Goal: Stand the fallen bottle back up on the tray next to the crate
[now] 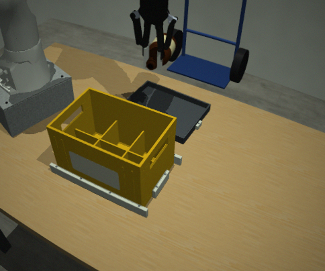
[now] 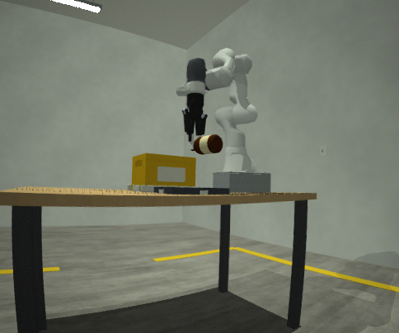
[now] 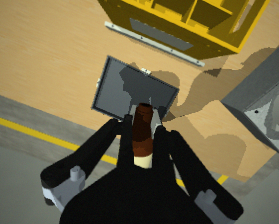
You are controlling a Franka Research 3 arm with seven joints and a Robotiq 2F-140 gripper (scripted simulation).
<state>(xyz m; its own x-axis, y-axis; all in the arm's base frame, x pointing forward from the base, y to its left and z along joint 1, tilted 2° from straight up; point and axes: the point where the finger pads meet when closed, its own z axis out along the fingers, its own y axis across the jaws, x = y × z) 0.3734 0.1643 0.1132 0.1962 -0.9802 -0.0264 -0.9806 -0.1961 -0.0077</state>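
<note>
The bottle is 1 cm behind my hand, 5 cm to the left of it and 2 cm below it. The rest, counted from my hand: yellow crate: 3 cm ahead, 25 cm to the right, 13 cm below; then tray: 3 cm ahead, 2 cm to the left, 20 cm below.
</note>
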